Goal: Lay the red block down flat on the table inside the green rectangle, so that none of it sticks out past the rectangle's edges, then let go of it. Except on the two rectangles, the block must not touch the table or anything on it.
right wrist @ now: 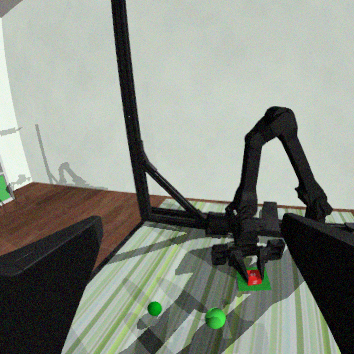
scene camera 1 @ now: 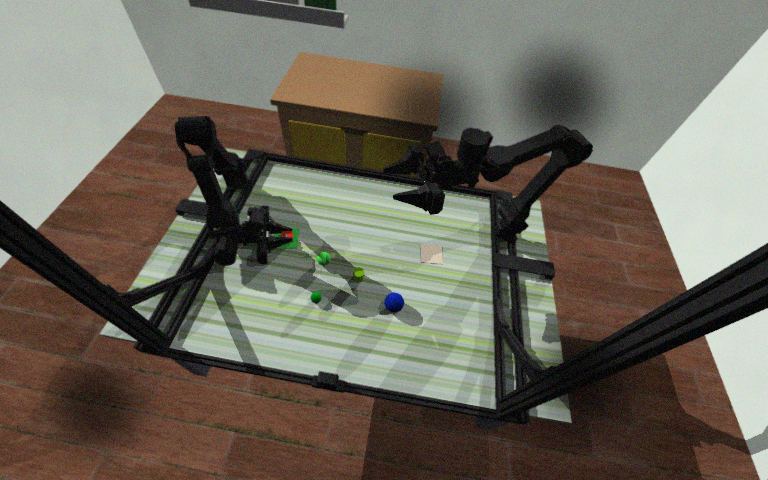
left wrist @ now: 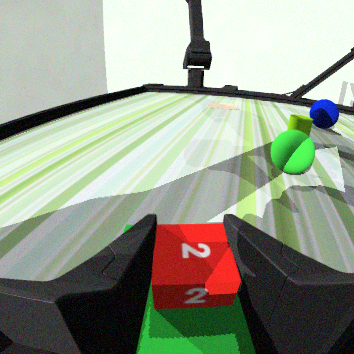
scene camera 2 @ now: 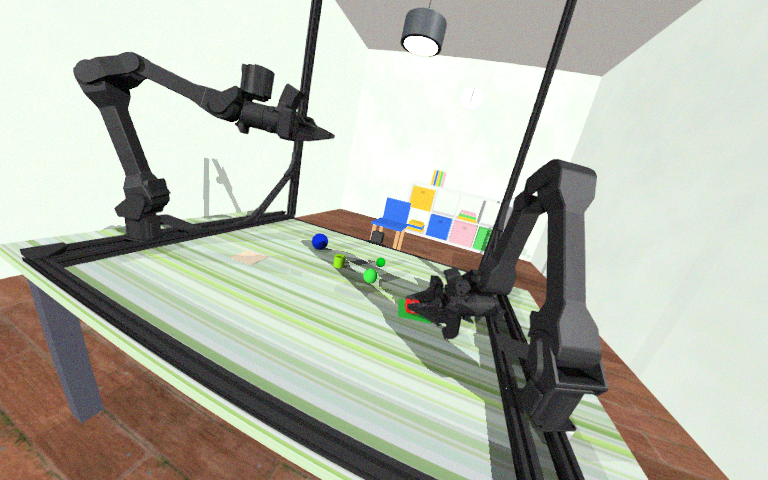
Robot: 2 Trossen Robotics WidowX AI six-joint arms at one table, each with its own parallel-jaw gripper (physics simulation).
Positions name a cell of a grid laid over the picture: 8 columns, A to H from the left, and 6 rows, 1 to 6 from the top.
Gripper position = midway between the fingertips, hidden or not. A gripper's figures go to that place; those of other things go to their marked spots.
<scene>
My left gripper (scene camera 2: E4) is 57 cm from the lens. My right gripper (scene camera 2: D2): 63 cm from the lens.
</scene>
